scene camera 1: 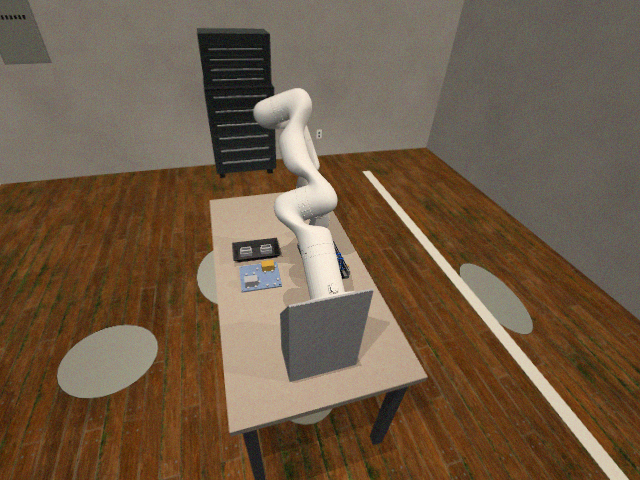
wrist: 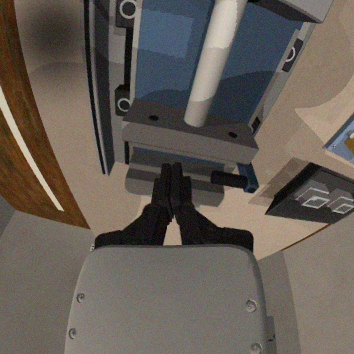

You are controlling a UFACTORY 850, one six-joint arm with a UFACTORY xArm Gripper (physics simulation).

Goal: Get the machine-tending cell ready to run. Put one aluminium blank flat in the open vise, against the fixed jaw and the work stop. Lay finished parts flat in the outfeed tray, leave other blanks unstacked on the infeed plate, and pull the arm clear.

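My gripper (wrist: 173,173) is shut and empty. Its fingertips are over the near end of the vise (wrist: 162,40), beside a grey jaw block (wrist: 190,136); their height is unclear. The gripper is hidden in the scene view, where part of the blue vise (scene camera 1: 339,259) shows behind the arm. I can make out no blank in the vise; its far end is cut off. The black outfeed tray (scene camera 1: 255,257) (wrist: 284,207) holds two pale parts (scene camera 1: 245,251) (wrist: 315,196), side by side. A grey blank (scene camera 1: 251,280) lies on the blue infeed plate (scene camera 1: 262,285) (wrist: 336,142).
An orange block (scene camera 1: 267,265) (wrist: 351,145) sits on the plate near the tray. A black handle (wrist: 228,178) sticks out beside the fingers. A tall grey panel (scene camera 1: 326,335) stands at the table's front. The arm (scene camera 1: 320,258) leans over the table (scene camera 1: 253,392).
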